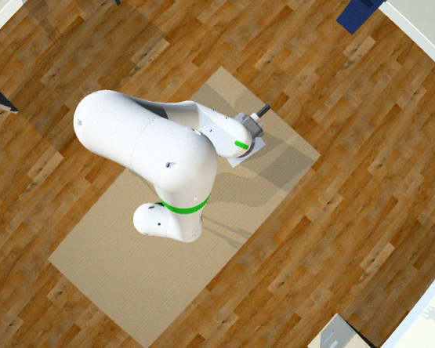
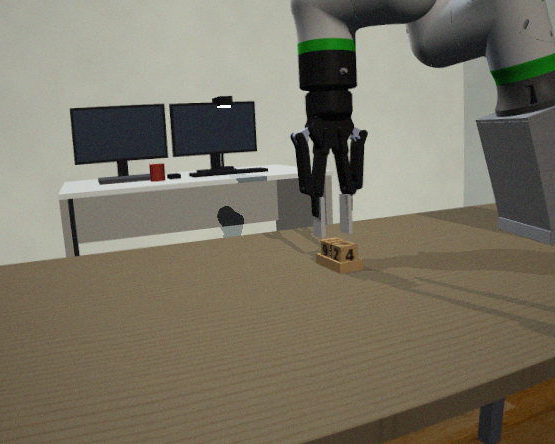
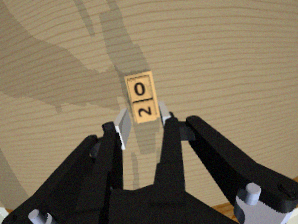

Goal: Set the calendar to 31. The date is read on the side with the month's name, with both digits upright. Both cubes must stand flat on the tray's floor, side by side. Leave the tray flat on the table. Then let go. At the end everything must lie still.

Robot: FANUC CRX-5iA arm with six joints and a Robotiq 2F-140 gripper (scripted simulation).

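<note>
Right now my hand is 6 cm above the wooden number cube. Also, from my hand: small wooden tray (2 cm to the left, 7 cm below).
</note>
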